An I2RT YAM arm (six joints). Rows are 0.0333 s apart.
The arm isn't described. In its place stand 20 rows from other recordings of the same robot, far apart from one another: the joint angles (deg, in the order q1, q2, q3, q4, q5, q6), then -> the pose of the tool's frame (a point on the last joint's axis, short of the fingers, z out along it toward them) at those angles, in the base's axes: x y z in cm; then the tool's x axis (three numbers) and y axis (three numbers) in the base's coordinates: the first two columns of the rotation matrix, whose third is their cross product.
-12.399 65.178 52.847 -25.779 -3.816 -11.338 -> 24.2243, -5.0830, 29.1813, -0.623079, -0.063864, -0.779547, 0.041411, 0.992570, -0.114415
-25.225 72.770 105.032 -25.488 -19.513 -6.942 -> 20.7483, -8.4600, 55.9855, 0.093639, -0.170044, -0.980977, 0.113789, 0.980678, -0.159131
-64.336 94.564 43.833 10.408 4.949 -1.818 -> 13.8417, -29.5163, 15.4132, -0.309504, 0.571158, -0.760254, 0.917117, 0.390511, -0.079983
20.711 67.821 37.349 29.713 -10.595 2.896 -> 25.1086, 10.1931, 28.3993, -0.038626, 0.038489, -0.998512, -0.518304, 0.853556, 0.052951
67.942 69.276 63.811 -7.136 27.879 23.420 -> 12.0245, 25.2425, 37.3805, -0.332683, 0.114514, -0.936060, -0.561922, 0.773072, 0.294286
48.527 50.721 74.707 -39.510 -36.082 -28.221 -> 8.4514, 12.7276, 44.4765, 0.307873, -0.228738, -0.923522, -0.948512, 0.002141, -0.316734
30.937 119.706 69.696 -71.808 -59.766 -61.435 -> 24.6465, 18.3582, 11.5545, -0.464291, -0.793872, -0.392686, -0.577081, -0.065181, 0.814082
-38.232 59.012 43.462 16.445 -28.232 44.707 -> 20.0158, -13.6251, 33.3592, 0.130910, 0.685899, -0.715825, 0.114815, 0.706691, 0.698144
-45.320 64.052 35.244 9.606 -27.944 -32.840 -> 18.6002, -16.4366, 25.0721, -0.366199, -0.311006, -0.877026, 0.140903, 0.913094, -0.382630
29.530 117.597 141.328 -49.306 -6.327 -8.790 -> 38.1866, 22.0823, 45.3770, -0.283126, -0.334939, -0.898697, -0.626999, 0.773707, -0.090826
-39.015 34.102 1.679 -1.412 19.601 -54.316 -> 9.3255, -9.0928, 12.0928, -0.909914, -0.247581, -0.332808, 0.120826, 0.609345, -0.783645
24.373 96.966 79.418 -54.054 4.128 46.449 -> 30.9179, 13.7261, 25.4982, -0.878833, 0.395452, -0.266965, 0.357089, 0.916230, 0.181684
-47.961 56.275 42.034 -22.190 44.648 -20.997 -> 11.9077, -16.9428, 27.1974, -0.696256, 0.391526, -0.601611, 0.704281, 0.210765, -0.677913
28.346 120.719 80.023 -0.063 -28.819 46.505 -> 39.6180, 23.3230, 15.7521, -0.930381, 0.220256, -0.293049, -0.090673, 0.636286, 0.766106
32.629 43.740 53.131 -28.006 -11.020 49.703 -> 13.4812, 9.4393, 36.0425, -0.693889, 0.444674, -0.566377, -0.235928, 0.602737, 0.762264
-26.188 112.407 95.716 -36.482 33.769 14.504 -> 38.1288, -20.9569, 26.1754, -0.528635, 0.491992, -0.691729, 0.824508, 0.491360, -0.280628
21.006 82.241 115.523 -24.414 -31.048 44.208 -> 23.5669, 11.0162, 57.5798, -0.442684, 0.469914, -0.763683, -0.661493, 0.403835, 0.631938
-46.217 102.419 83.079 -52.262 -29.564 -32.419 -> 26.2432, -24.8439, 24.7201, -0.833131, 0.195372, -0.517420, 0.087156, 0.970219, 0.226007
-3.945 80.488 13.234 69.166 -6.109 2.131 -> 23.5473, -1.2441, 17.4775, 0.031861, 0.034864, -0.998884, -0.038912, 0.998677, 0.033615
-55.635 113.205 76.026 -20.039 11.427 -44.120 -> 22.8116, -34.6088, 16.4343, -0.946098, 0.174680, -0.272736, 0.293930, 0.816752, -0.496509
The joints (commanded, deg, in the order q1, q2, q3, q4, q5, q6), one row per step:
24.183, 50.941, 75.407, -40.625, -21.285, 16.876
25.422, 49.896, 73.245, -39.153, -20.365, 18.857
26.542, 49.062, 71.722, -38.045, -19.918, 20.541
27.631, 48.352, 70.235, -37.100, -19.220, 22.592
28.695, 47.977, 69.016, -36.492, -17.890, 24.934
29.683, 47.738, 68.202, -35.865, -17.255, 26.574
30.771, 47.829, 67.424, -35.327, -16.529, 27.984
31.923, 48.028, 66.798, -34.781, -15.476, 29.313
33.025, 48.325, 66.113, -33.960, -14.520, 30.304
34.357, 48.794, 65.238, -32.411, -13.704, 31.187
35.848, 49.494, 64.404, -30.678, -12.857, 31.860
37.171, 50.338, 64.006, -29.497, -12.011, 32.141
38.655, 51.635, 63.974, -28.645, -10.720, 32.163
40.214, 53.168, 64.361, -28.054, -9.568, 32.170
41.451, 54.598, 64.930, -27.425, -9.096, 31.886
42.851, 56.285, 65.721, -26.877, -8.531, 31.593
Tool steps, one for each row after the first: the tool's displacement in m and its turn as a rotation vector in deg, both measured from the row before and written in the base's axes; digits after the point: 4 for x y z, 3 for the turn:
-0.0017, 0.0023, -0.0064, 1.239, 0.958, -0.155
-0.0021, 0.0020, -0.0042, 1.190, 0.759, 0.264
-0.0015, 0.0020, -0.0047, 1.259, 1.227, -0.094
-0.0003, 0.0022, -0.0047, 1.115, 1.710, -0.806
-0.0006, 0.0023, -0.0028, 0.952, 1.040, -0.040
0.0006, 0.0033, -0.0035, 0.582, 1.196, 0.027
0.0008, 0.0035, -0.0030, 0.468, 1.041, -0.210
0.0013, 0.0039, -0.0031, 0.328, 0.704, -0.082
0.0020, 0.0054, -0.0033, 0.491, 0.340, 0.311
0.0024, 0.0065, -0.0034, 0.352, 0.193, 0.497
0.0022, 0.0061, -0.0025, -0.045, 0.118, 0.434
0.0031, 0.0074, -0.0024, -0.561, 0.173, 0.237
0.0029, 0.0082, -0.0013, -0.602, 0.225, 0.453
0.0025, 0.0074, 0.0000, -0.429, -0.125, 0.867
0.0026, 0.0086, 0.0001, -0.533, -0.073, 0.946

